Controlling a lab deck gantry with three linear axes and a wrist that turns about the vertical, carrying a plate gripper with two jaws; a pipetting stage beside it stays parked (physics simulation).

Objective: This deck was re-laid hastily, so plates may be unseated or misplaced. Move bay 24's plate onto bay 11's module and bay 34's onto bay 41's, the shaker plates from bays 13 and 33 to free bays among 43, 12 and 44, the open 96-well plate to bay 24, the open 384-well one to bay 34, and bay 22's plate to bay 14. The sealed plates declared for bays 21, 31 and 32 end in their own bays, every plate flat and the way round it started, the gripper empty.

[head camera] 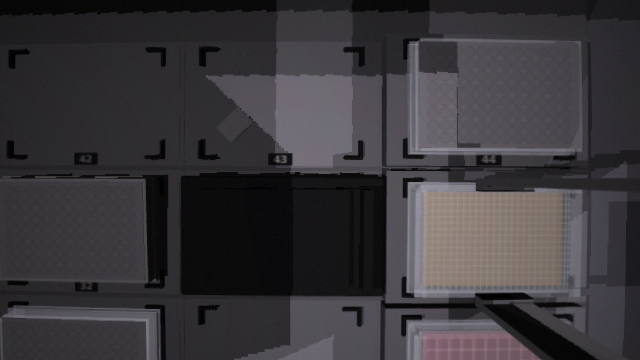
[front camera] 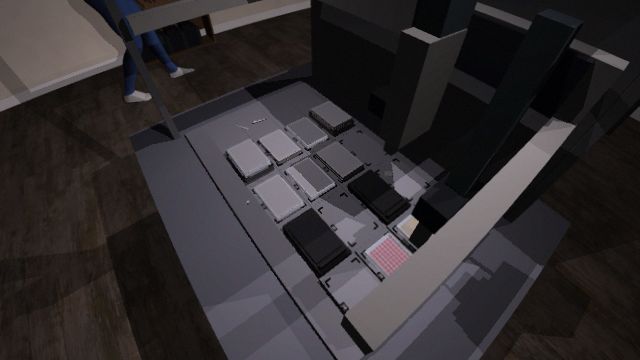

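Note:
My gripper is shut on the open 384-well plate, tan wells, lying level at bay 34. The open 96-well plate, pink wells, sits at bay 24. A clear plate is at bay 44. Plates also sit at bay 11, bay 12, bay 21, bay 22, bay 31, bay 32 and, raised, bay 41. The beam hides part of the gripper in the front view.
Black shaker modules stand at bay 13 and bay 33, without plates. A small square piece lies in bay 43. The pale gantry beam crosses the front view; the parked pipetting column stands behind the deck.

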